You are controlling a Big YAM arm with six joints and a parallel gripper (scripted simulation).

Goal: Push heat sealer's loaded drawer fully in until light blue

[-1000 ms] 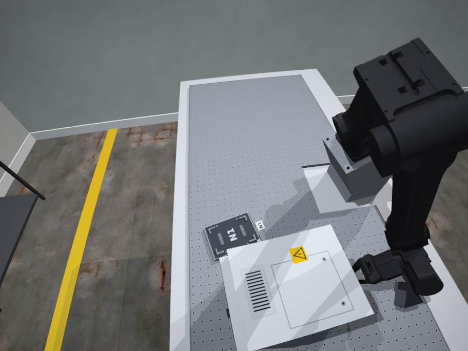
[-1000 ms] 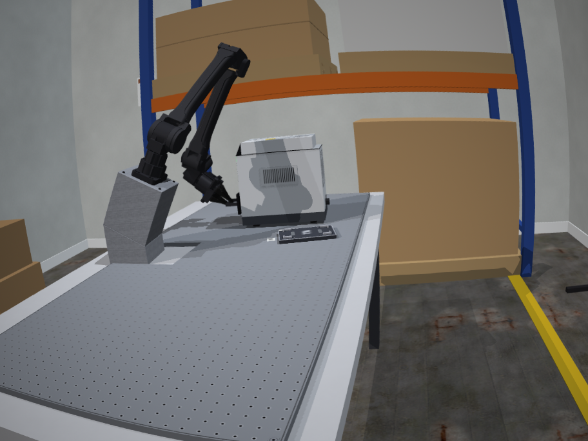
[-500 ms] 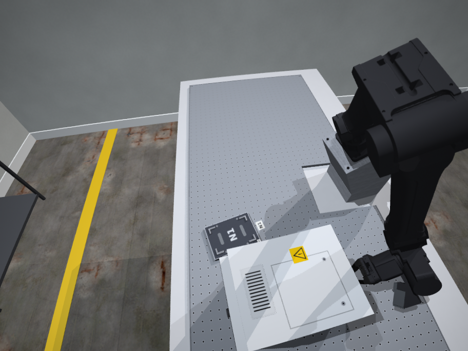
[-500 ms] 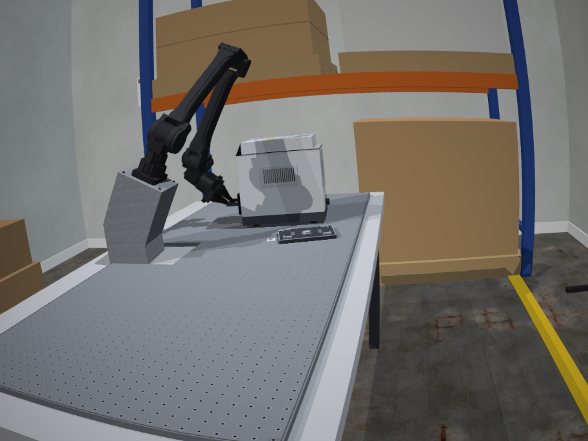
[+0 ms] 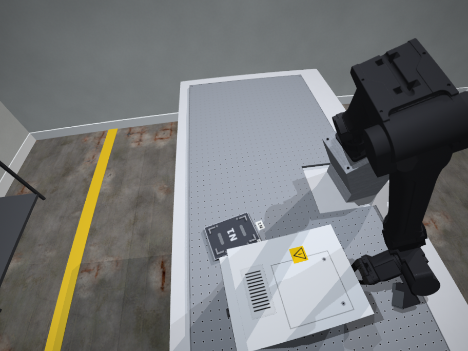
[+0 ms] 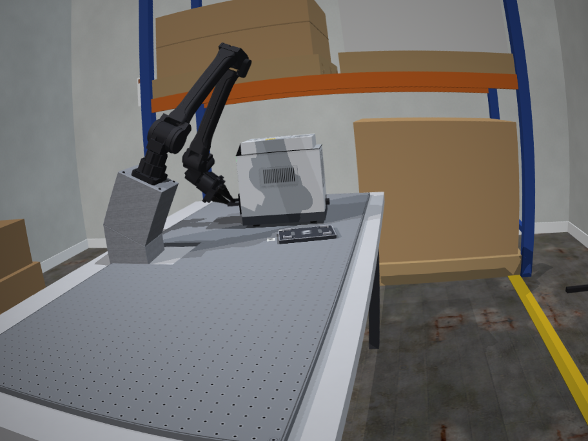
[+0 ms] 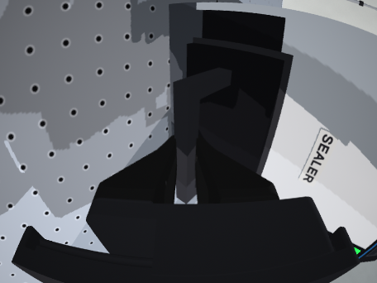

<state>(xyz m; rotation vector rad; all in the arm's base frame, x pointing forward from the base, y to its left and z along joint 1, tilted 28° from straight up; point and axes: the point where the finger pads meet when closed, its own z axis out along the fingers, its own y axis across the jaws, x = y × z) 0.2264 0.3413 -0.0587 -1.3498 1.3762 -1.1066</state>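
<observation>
Now: hand 110 mm short of the black drawer and 10 mm above it. From my hand the other things lie so: white tag 160 mm ahead, 250 mm to the right, 70 mm below.
</observation>
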